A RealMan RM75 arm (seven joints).
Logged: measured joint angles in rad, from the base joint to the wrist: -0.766, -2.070, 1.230, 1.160, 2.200, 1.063, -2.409; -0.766, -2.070, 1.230, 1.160, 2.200, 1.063, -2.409; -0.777, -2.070, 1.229, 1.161, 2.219, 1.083, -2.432; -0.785, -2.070, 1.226, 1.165, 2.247, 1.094, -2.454; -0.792, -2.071, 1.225, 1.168, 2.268, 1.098, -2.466; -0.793, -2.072, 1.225, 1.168, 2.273, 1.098, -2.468; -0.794, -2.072, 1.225, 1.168, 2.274, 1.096, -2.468; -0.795, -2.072, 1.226, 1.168, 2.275, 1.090, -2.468; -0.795, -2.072, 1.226, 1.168, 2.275, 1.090, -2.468; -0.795, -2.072, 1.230, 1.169, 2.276, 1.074, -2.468; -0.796, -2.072, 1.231, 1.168, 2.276, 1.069, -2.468; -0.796, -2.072, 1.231, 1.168, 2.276, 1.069, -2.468; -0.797, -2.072, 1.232, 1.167, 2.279, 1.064, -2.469; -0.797, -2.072, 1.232, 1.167, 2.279, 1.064, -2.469; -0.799, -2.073, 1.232, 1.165, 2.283, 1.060, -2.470; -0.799, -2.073, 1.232, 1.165, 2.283, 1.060, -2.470; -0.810, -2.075, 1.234, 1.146, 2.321, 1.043, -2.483; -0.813, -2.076, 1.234, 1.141, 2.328, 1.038, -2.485; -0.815, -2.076, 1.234, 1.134, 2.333, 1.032, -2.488
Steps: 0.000, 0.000, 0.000, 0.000, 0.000, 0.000, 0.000; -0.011, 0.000, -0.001, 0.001, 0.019, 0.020, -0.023; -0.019, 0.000, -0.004, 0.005, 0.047, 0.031, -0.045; -0.026, -0.001, -0.005, 0.008, 0.068, 0.035, -0.057; -0.027, -0.002, -0.005, 0.008, 0.073, 0.035, -0.059; -0.028, -0.002, -0.005, 0.008, 0.074, 0.033, -0.059; -0.029, -0.002, -0.004, 0.008, 0.075, 0.027, -0.059; -0.029, -0.002, -0.004, 0.008, 0.075, 0.027, -0.059; -0.029, -0.002, 0.000, 0.009, 0.076, 0.011, -0.059; -0.030, -0.002, 0.001, 0.008, 0.076, 0.006, -0.059; -0.030, -0.002, 0.001, 0.008, 0.076, 0.006, -0.059; -0.031, -0.002, 0.002, 0.007, 0.079, 0.001, -0.060; -0.031, -0.002, 0.002, 0.007, 0.079, 0.001, -0.060; -0.033, -0.003, 0.002, 0.005, 0.083, -0.003, -0.061; -0.033, -0.003, 0.002, 0.005, 0.083, -0.003, -0.061; -0.044, -0.005, 0.004, -0.014, 0.121, -0.020, -0.074; -0.047, -0.006, 0.004, -0.019, 0.128, -0.025, -0.076; -0.049, -0.006, 0.004, -0.026, 0.133, -0.031, -0.079
